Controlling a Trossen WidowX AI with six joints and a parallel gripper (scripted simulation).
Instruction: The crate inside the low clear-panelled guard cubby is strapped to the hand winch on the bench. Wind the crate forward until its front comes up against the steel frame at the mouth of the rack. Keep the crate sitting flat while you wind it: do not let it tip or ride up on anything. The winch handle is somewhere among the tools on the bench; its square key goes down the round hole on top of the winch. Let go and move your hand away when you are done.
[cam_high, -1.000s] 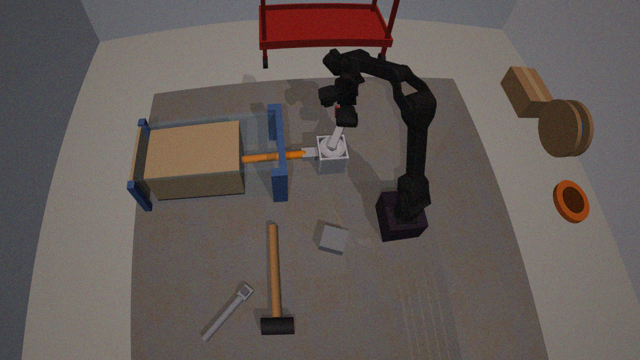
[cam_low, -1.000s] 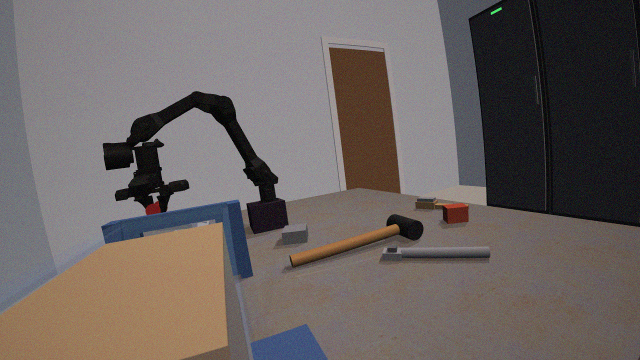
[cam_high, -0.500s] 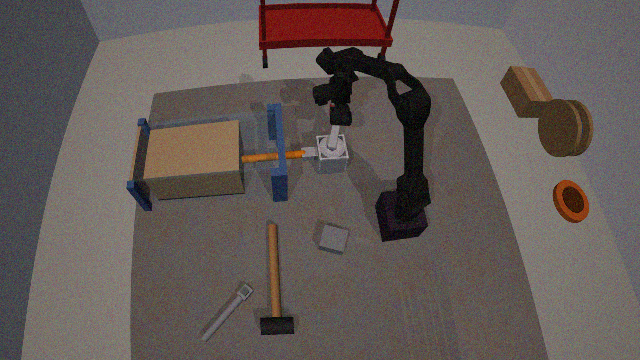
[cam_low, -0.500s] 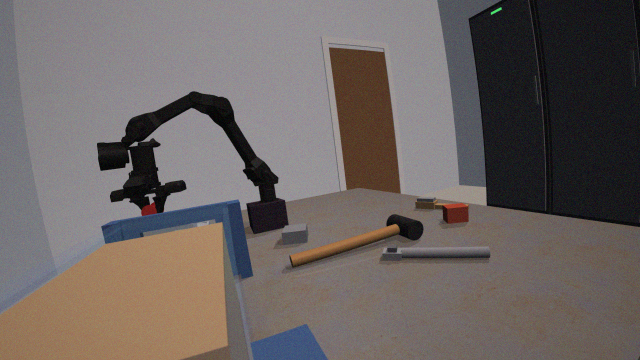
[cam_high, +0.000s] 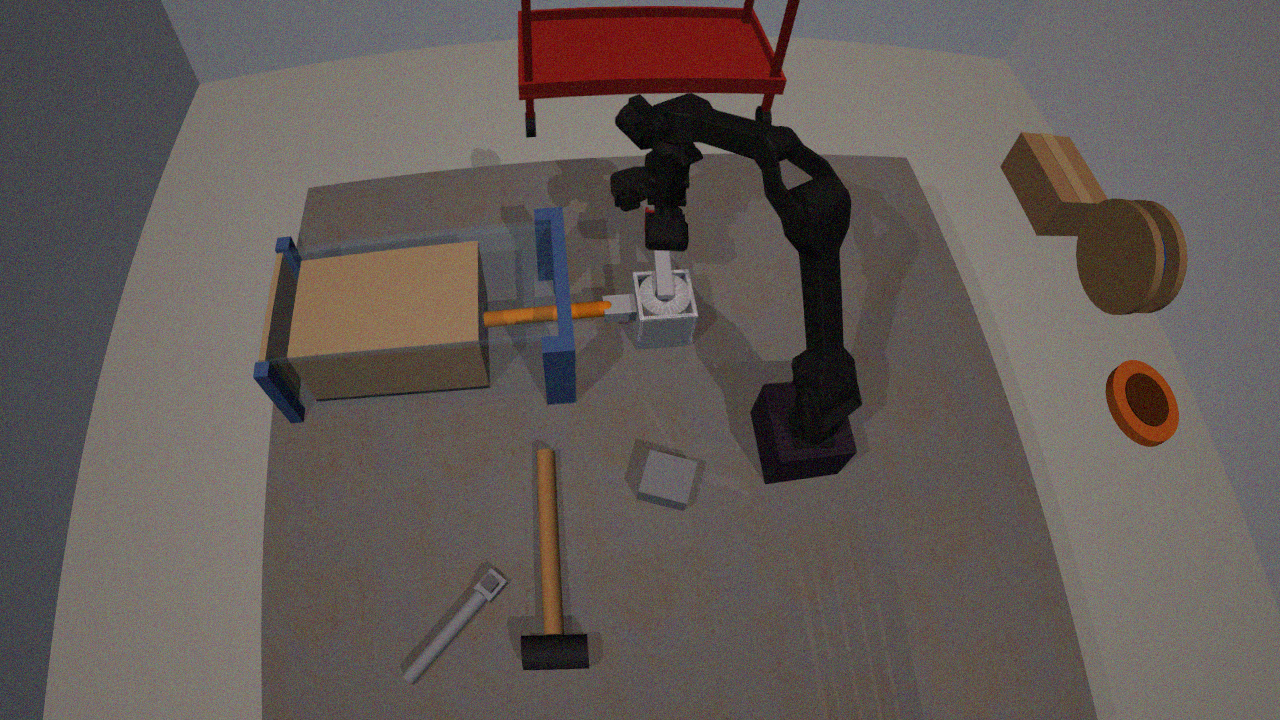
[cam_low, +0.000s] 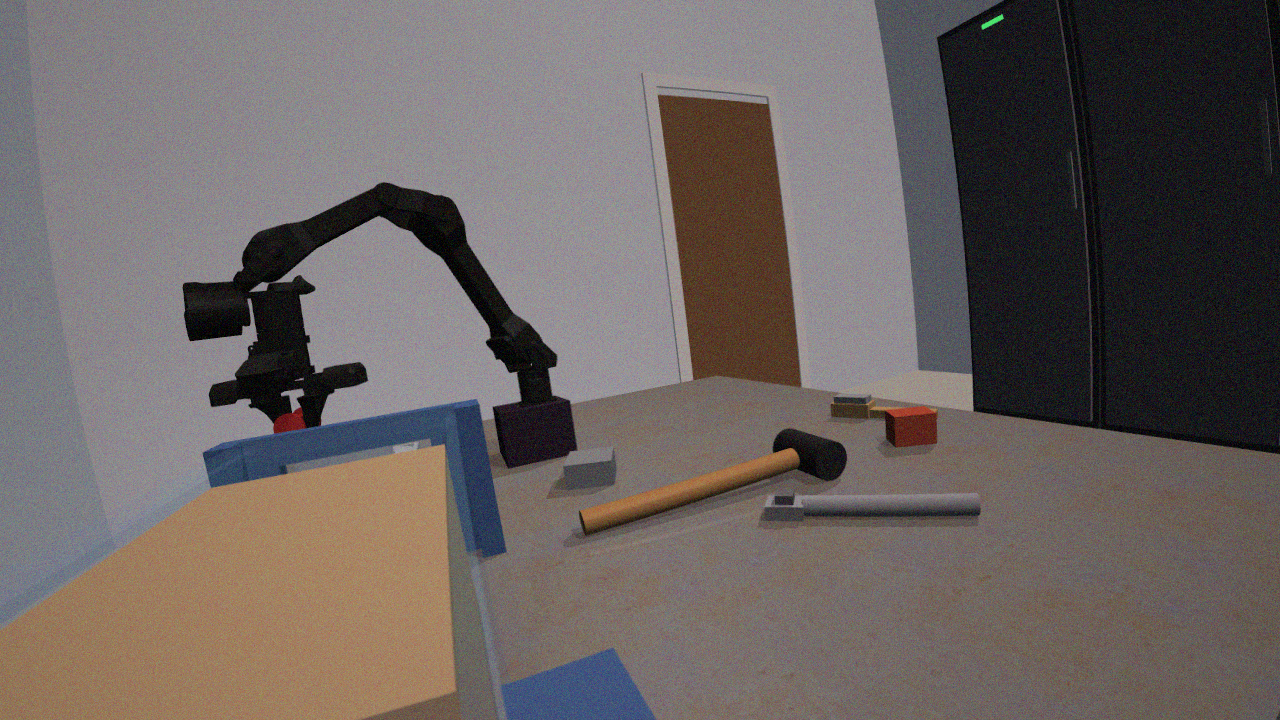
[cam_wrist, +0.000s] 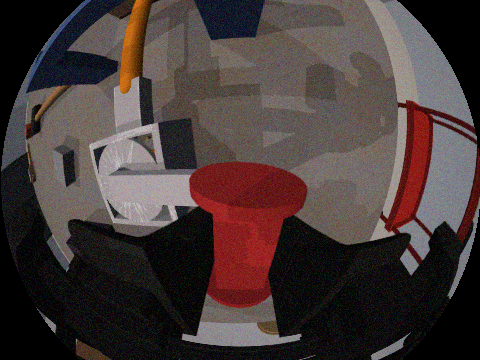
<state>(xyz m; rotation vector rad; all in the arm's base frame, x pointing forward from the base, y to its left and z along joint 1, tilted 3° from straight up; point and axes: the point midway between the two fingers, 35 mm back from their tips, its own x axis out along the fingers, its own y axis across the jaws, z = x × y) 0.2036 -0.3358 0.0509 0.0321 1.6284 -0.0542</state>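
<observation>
Right now the winch handle is 4 cm to the left of my gripper tip and 1 cm below it. The rest, counted from my gripper tip: grey winch 2 cm behind, 9 cm to the left, 8 cm below; red knob 2 cm above; blue steel frame 16 cm ahead, 11 cm to the left, 1 cm below.
</observation>
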